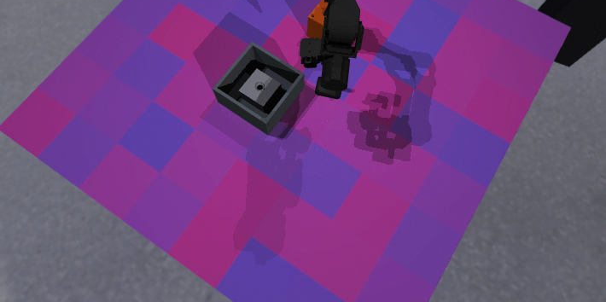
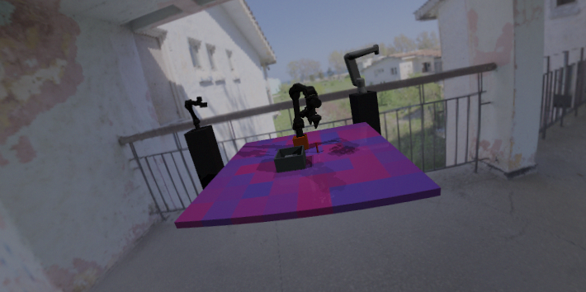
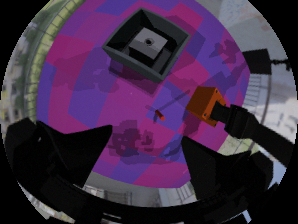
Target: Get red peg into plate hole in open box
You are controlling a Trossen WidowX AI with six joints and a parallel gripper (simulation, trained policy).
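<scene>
Right now the red peg is 70 mm behind my gripper tip, 10 mm to the left of it and 180 mm below it. Round my gripper tip: grey plate 50 mm ahead, 200 mm to the right, 180 mm below; then dark grey box 50 mm ahead, 200 mm to the right, 200 mm below.
</scene>
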